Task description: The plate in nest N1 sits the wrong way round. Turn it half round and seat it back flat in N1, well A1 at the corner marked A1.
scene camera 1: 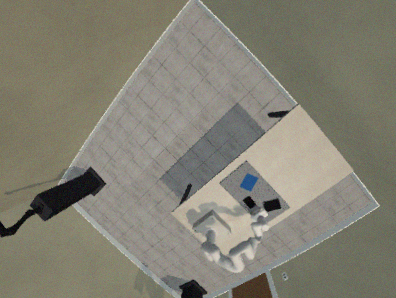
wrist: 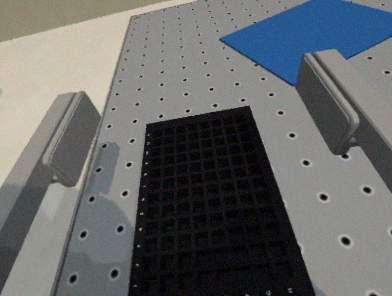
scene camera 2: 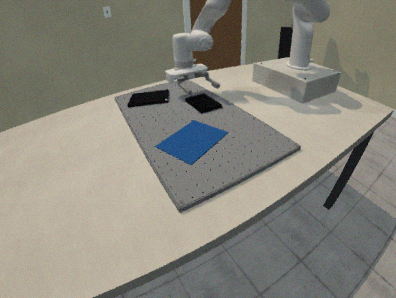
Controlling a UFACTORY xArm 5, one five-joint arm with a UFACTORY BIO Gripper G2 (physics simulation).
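The black plate (scene camera 1: 249,202) (scene camera 2: 203,103) (wrist: 207,185) lies flat on the grey perforated board, apart from the nest. In the wrist view its wells face up, with small white marks along its left edge and a few at the bottom edge, too blurred to read surely. The black nest N1 (scene camera 1: 272,205) (scene camera 2: 148,98) is low and flat on the board; no plate shows on it, and its A1 label cannot be read. My gripper (scene camera 2: 204,89) (wrist: 200,121) is open and empty above the plate, one finger out beyond each long side, both apart from it.
A flat blue rectangle (scene camera 1: 249,182) (scene camera 2: 192,142) (wrist: 320,37) lies on the perforated board (scene camera 1: 231,181) (scene camera 2: 240,165) (wrist: 200,82), beyond the plate in the wrist view. The arm's base box (scene camera 2: 295,80) stands on the table (scene camera 2: 75,190) to the right of the board in scene camera 2.
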